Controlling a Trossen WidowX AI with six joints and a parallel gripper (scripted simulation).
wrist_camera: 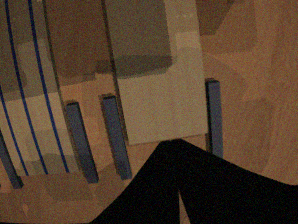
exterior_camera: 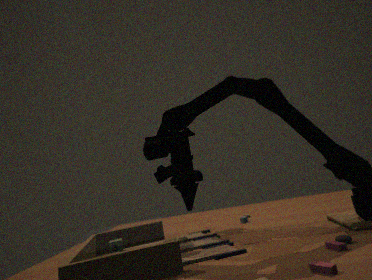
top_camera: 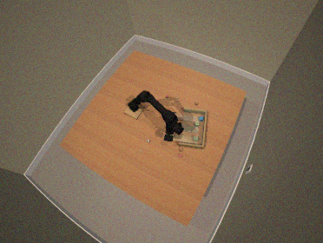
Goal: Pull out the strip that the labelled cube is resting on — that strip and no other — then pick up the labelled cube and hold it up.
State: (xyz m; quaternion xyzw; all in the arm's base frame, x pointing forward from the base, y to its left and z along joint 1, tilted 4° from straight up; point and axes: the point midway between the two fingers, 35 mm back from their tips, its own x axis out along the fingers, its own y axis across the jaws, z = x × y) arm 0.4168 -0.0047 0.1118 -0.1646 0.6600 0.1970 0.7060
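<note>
Right now the cube is 15 cm to the right of my gripper tip, 11 cm behind it and 6 cm below it. Also, from my gripper tip: strip: 8 cm ahead, 7 cm below, 4 cm to the left.
</note>
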